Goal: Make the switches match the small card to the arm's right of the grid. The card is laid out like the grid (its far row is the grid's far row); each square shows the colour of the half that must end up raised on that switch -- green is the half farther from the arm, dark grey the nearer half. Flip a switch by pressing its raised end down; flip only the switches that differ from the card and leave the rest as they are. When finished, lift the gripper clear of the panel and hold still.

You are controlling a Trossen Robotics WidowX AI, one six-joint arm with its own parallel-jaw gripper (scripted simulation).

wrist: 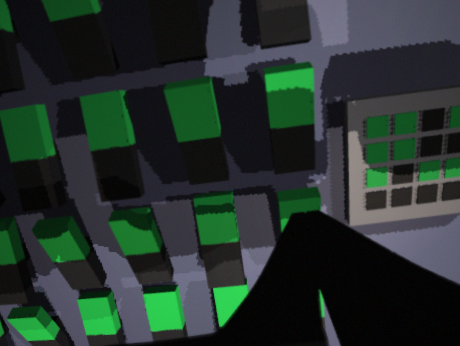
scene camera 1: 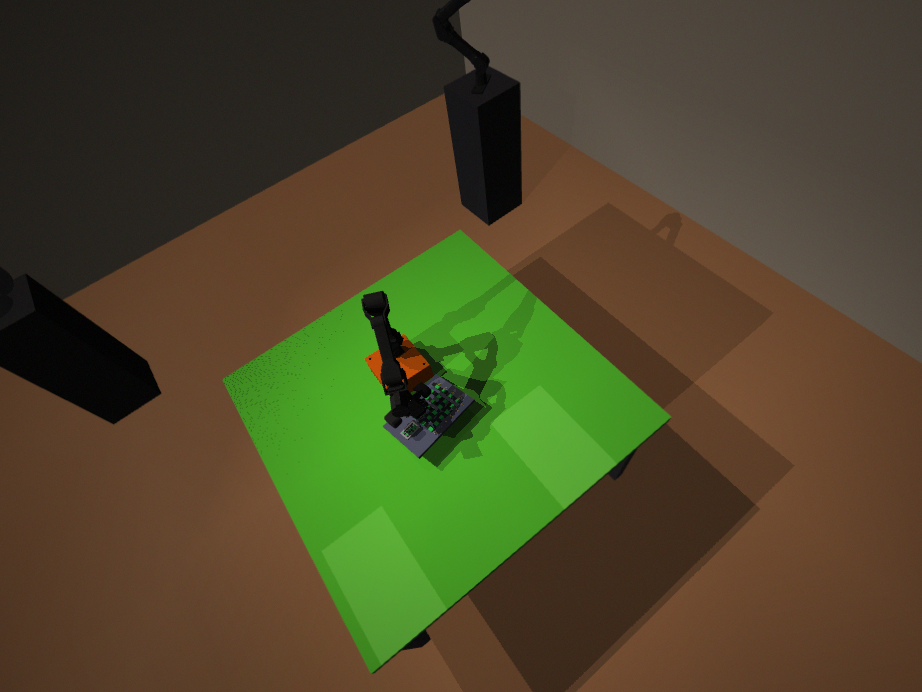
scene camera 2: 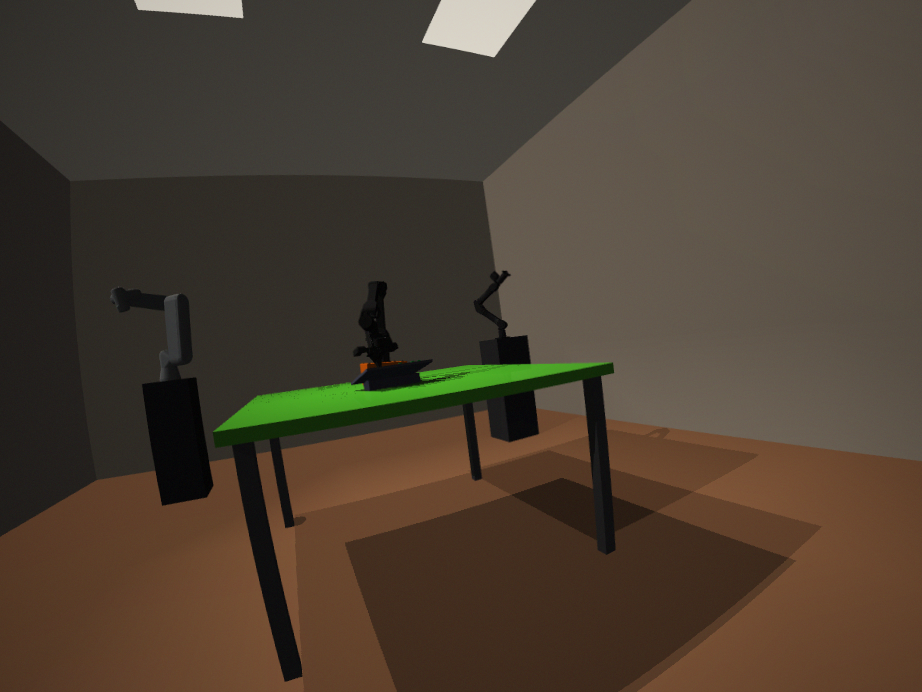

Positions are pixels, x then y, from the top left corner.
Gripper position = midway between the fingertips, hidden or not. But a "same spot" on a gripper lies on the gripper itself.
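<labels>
My gripper's there in scene camera 1 [416,416], and you'd see it in the wrist view and scene camera 2 as well. On my gripper, [scene camera 2: 376,356] and [wrist: 413,302] are the same spot.
</labels>
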